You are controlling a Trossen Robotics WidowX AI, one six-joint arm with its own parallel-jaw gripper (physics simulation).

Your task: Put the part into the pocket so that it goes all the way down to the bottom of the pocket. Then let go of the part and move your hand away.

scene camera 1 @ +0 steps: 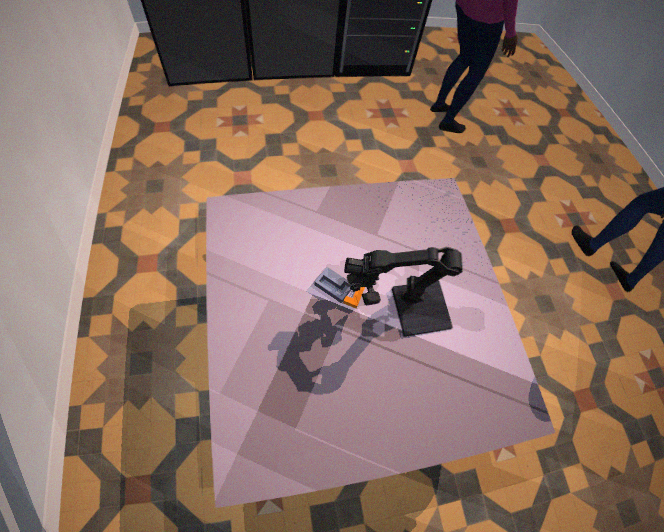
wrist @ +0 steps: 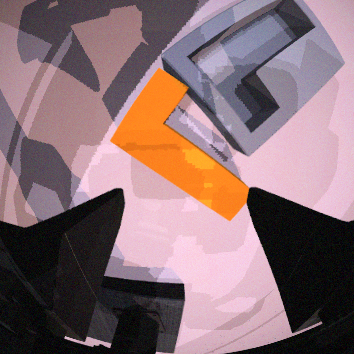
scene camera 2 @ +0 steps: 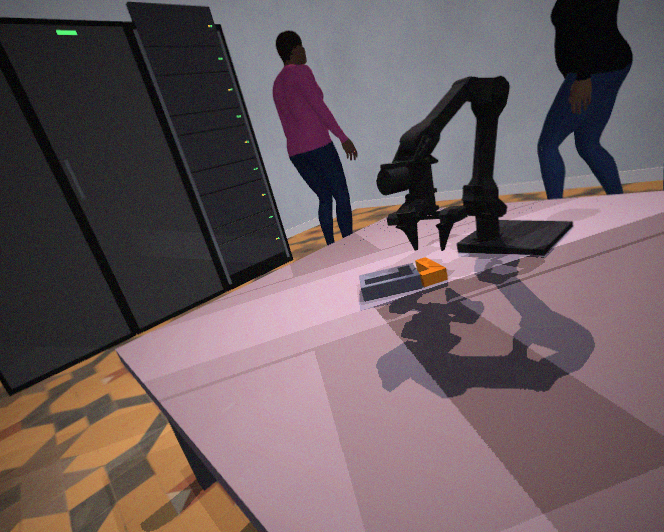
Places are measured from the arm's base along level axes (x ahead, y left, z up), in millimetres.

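Pixels of known places: gripper, between the fingertips: (scene camera 1: 361, 290) (wrist: 186, 195) (scene camera 2: 429, 250); arm's base, origin of its link: (scene camera 1: 411, 296) (wrist: 139, 320) (scene camera 2: 488, 236).
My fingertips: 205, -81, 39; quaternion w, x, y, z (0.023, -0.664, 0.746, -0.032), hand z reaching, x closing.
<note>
Ahead of a thing's pixels: the offset from my fingertips to its top centre, as dx, dy, dz. "pt": to the spot under its first point. Level surfaces: height alone.
The orange L-shaped part @[+17, -13, -33] (scene camera 1: 352, 299) (scene camera 2: 435, 274) (wrist: 145, 115) lies flat on the table outside the pocket. Its short leg's end is close against the block's near side in the wrist view; whether they touch is unclear. The grey-blue block @[+87, -77, -27] (scene camera 2: 390, 288) (wrist: 300, 70) holds an L-shaped pocket @[pt +103, -100, -58] (scene camera 1: 328, 282) (wrist: 240, 47), which is empty. My gripper (scene camera 1: 363, 293) (scene camera 2: 430, 249) (wrist: 186, 195) is open and empty, pointing down above the part. In the wrist view, the part's long leg reaches from ahead of the fingers to the right fingertip, skewed to them. The arm hides a little of the part in scene camera 1.
The arm's square base (scene camera 1: 424, 310) (scene camera 2: 515, 237) stands behind the part on the pink table @[dz -63] (scene camera 1: 249, 443) (scene camera 2: 249, 432). The arm's shadow falls across the table. Dark cabinets (scene camera 1: 293, 38) (scene camera 2: 94, 166) and two people stand beyond the table.
</note>
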